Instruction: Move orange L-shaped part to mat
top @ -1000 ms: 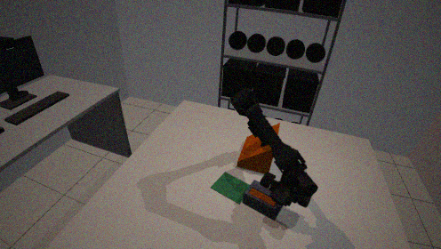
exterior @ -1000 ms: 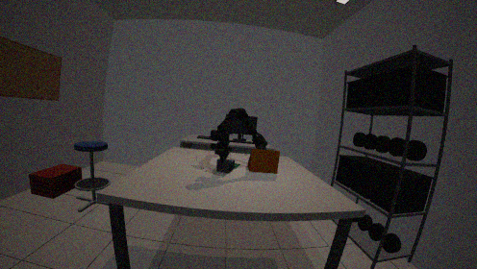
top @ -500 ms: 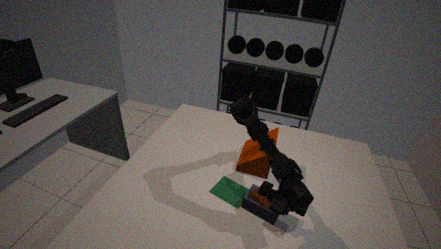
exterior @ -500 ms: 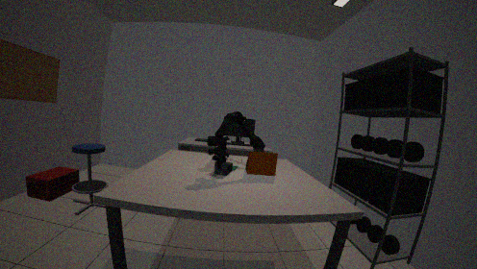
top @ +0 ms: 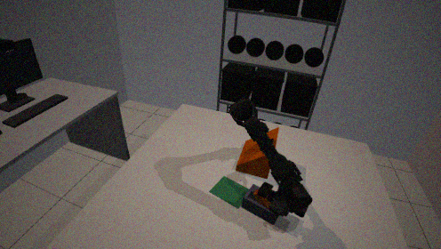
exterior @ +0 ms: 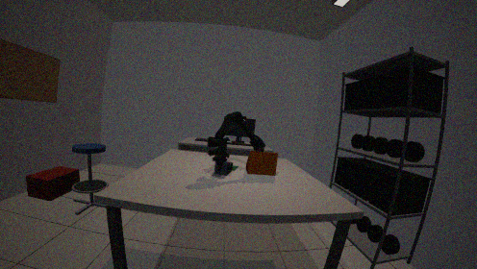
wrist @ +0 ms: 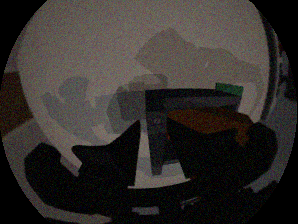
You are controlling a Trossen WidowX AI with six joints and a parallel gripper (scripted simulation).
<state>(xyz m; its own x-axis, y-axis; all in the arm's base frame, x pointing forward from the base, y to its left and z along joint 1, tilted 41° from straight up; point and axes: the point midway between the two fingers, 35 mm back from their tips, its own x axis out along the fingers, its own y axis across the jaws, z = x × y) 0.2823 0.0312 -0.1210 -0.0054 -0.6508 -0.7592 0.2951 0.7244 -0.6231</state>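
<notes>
The orange L-shaped part lies 2 cm behind my gripper tip, 5 cm to the right of it and 1 cm above it. Round my gripper tip: green mat 7 cm behind, 21 cm to the right, 5 cm below.
</notes>
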